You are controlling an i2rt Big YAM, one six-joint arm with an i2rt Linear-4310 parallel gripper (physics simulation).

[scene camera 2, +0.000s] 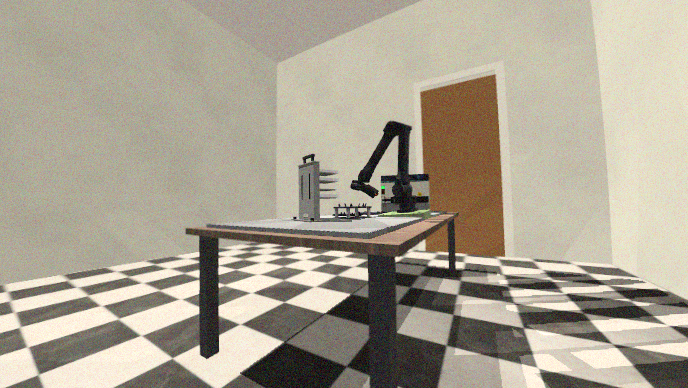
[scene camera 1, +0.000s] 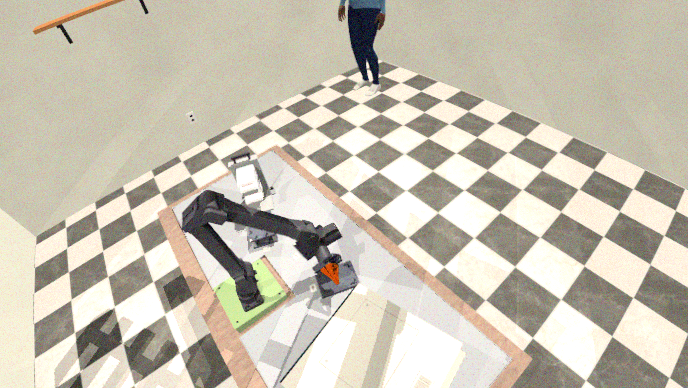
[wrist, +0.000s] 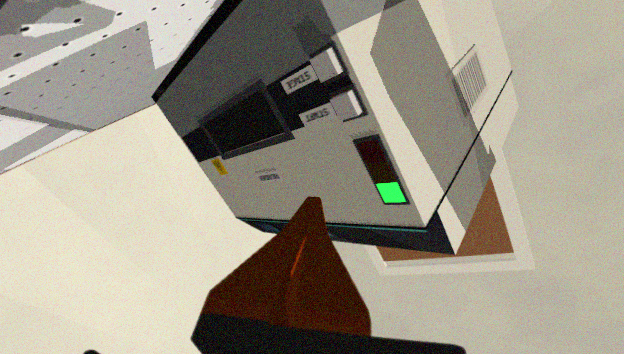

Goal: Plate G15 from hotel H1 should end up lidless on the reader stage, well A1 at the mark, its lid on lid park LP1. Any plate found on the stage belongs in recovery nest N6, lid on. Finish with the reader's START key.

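Frame: origin at the arm's base, x ahead, y right, z down, level; millimetres.
Seen in the pictures: gripper, fingertip midpoint: (scene camera 2: 377, 194) (scene camera 1: 337, 284) (wrist: 314, 205); arm's base, origin of the base link: (scene camera 2: 407, 211) (scene camera 1: 250, 296).
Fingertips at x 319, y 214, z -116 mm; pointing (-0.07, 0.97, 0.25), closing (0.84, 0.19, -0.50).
Observation:
Offsets run from my fingertips to a thing's top centre. "pt": to the spot under its first point.
My gripper (scene camera 1: 337, 282) (scene camera 2: 376, 194) (wrist: 314, 205) is shut and empty, its orange fingertips together. In scene camera 1 it overlaps dark nest N6 @[dx +28, dy -95, dz +122 mm] (scene camera 1: 351, 274); in the wrist view it points at the reader's front. The reader @[dx -68, dy +336, dz -155 mm] (scene camera 1: 372, 345) (scene camera 2: 418, 188) (wrist: 305, 165) shows two pale keys, an upper key @[dx +8, dy +97, dz +46 mm] (wrist: 327, 65) and a lower key @[dx +8, dy +97, dz +14 mm] (wrist: 348, 105), beside labels too blurred to read surely. A green light @[pt dx +9, dy +96, dz -59 mm] (wrist: 391, 193) is lit near a dark opening @[pt dx -120, dy +152, dz +44 mm] (wrist: 245, 120). Hotel H1 (scene camera 1: 248, 180) (scene camera 2: 309, 192) holds pale plates; G15 cannot be told. LP1 and a stage plate do not show clearly.
A dark stand (scene camera 1: 262, 239) (scene camera 2: 352, 210) is between the hotel and the green arm base (scene camera 1: 272, 286) (scene camera 2: 407, 214). The wooden table edge (scene camera 1: 425, 274) (scene camera 2: 280, 241) borders the grey board. A person (scene camera 1: 366, 45) stands on the floor beyond the table.

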